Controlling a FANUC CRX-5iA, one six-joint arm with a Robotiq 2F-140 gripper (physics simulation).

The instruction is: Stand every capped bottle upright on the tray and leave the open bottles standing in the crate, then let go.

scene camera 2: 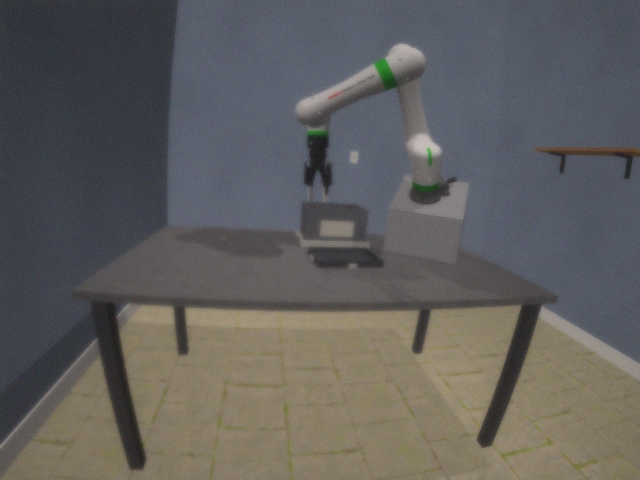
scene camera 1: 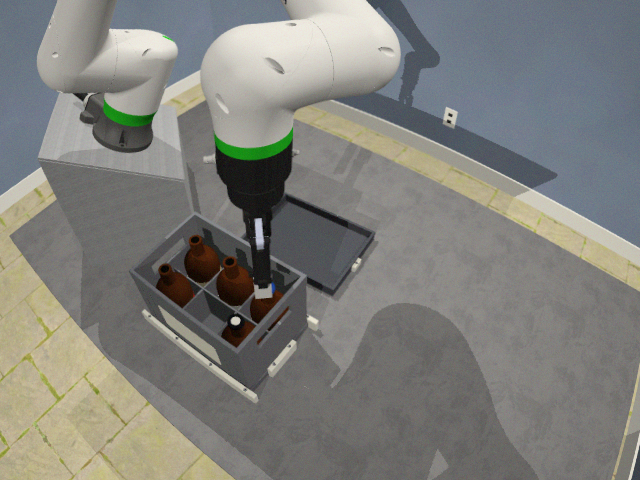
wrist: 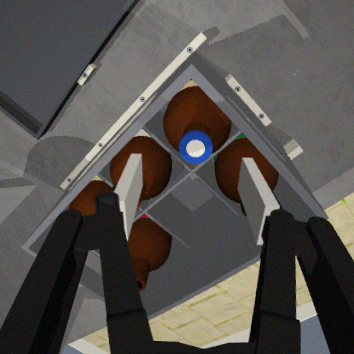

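Pixels of known places: gripper, between the fingertips: (scene camera 2: 317, 201) (scene camera 1: 261, 274) (wrist: 190, 171); arm's base, origin of its link: (scene camera 2: 425, 195) (scene camera 1: 122, 134).
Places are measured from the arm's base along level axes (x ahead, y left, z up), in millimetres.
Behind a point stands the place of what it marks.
The grey crate (scene camera 1: 249, 367) {x 519, y -233, z -165 mm} (scene camera 2: 310, 223) {x 514, y -63, z -158 mm} (wrist: 191, 72) {x 528, y -68, z -86 mm} holds upright brown bottles. The blue-capped bottle (scene camera 1: 264, 310) {x 488, y -134, z -139 mm} (wrist: 192, 112) {x 494, y -96, z -137 mm} stands in a corner compartment. The black-and-white-capped bottle (scene camera 1: 238, 336) {x 484, y -206, z -128 mm} (wrist: 245, 175) stands beside it; a finger hides its cap in the wrist view. Three open bottles (scene camera 1: 202, 264) {x 323, y -110, z -142 mm} (scene camera 1: 234, 288) {x 411, y -122, z -143 mm} (scene camera 1: 174, 290) {x 317, y -190, z -139 mm} stand in other compartments; one compartment is empty. My gripper (scene camera 1: 263, 290) {x 476, y -114, z -67 mm} (scene camera 2: 317, 196) {x 476, y -114, z -67 mm} (wrist: 190, 171) {x 476, y -114, z -67 mm} is partly open with nothing between its pads, its fingertips on either side of the blue cap in the wrist view. The dark tray (scene camera 1: 315, 238) {x 427, y 149, z -256 mm} (scene camera 2: 346, 256) {x 398, y 101, z -257 mm} holds no bottle.
Pale strips (scene camera 1: 199, 356) {x 399, y -247, z -232 mm} (wrist: 142, 99) {x 442, y -52, z -231 mm} edge the crate's base on the grey table (scene camera 1: 413, 258) {x 650, y 214, z -261 mm} (scene camera 2: 222, 273) {x 877, y 274, z -261 mm}. The tray lies beside the crate's long side. The arm's grey pedestal (scene camera 1: 134, 206) {x 105, y -88, z -107 mm} (scene camera 2: 423, 235) {x 60, y 117, z -161 mm} stands near the crate's other end.
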